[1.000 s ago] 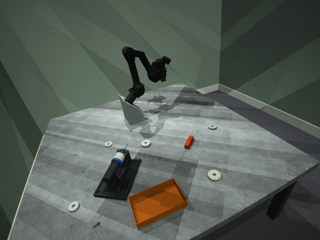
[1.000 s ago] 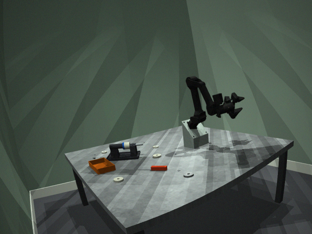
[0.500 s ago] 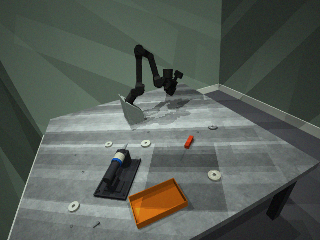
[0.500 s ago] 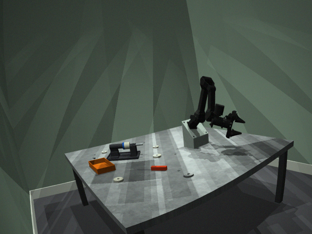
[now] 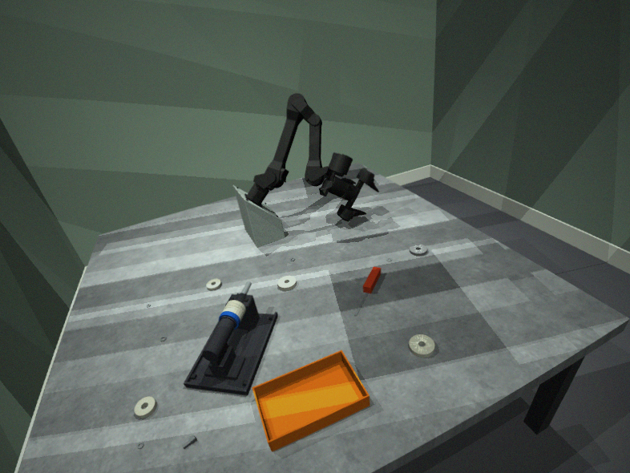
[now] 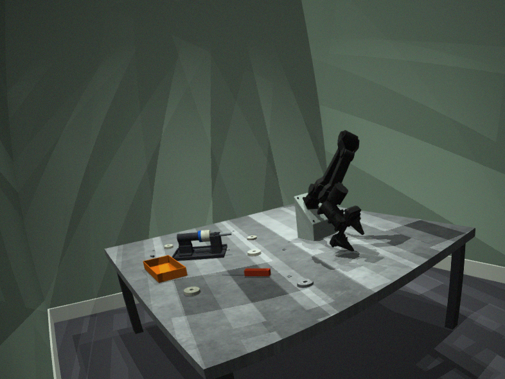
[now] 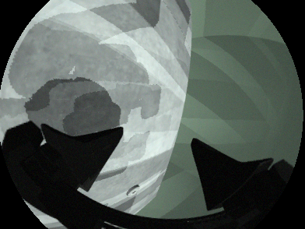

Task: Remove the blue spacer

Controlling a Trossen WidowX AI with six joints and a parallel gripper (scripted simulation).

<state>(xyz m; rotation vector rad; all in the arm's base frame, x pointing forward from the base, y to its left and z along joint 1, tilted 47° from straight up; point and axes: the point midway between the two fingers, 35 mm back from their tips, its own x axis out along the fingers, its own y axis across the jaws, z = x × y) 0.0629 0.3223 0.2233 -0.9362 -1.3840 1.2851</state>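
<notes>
Right now the grey shaft is 520 mm to the right of my gripper tip, 360 mm ahead of it and 10 mm above it. The rest, counted from my gripper tip: orange tray 620 mm ahead, 420 mm to the right, 60 mm below; blue spacer 540 mm to the right, 410 mm ahead, 10 mm above.
</notes>
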